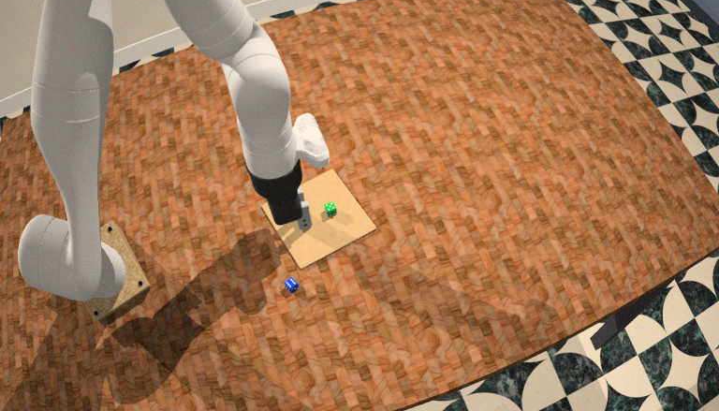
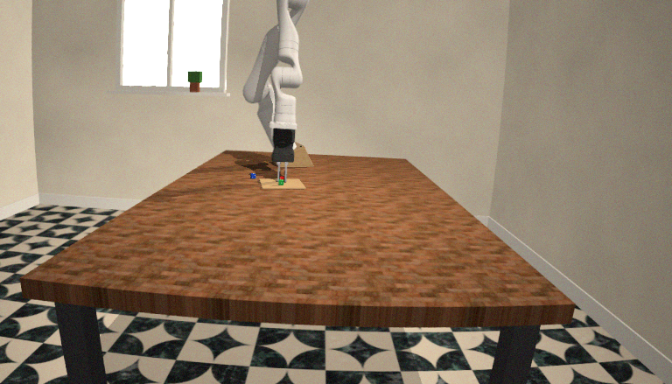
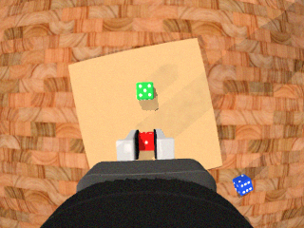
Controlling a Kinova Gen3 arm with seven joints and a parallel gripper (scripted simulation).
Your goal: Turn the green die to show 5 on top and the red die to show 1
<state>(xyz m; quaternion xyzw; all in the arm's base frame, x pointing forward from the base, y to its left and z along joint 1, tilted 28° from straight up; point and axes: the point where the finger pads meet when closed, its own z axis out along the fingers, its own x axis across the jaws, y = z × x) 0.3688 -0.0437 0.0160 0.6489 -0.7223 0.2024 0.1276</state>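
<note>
Now: the red die 10 mm below my hand. The rest, counted from my hand: tan mat (20 mm below, 20 mm ahead); green die (50 mm ahead, 10 mm to the right, 10 mm below); blue die (100 mm to the right, 70 mm behind, 20 mm below).
</note>
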